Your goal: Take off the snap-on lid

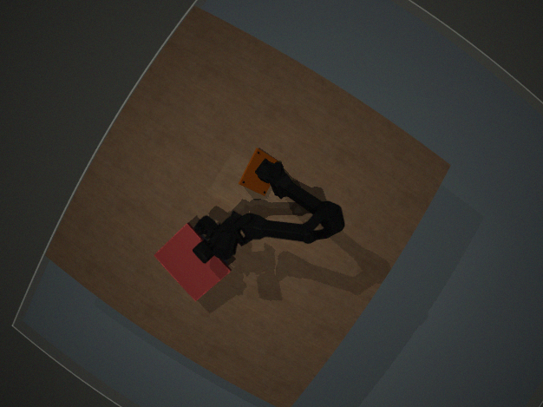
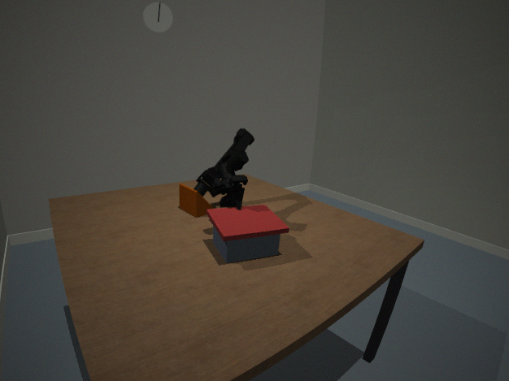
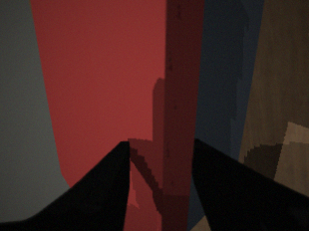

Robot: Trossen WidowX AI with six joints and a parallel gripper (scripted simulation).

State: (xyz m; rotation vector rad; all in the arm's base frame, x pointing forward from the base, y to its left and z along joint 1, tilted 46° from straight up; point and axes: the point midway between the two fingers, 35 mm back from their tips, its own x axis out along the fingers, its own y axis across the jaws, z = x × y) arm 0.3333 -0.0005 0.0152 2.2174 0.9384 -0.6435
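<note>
The red lid is 80 mm ahead of my gripper tip and 10 mm to the right of it. Also, from my gripper tip: blue-grey storage box: 80 mm ahead, 10 mm to the right, 60 mm below.
</note>
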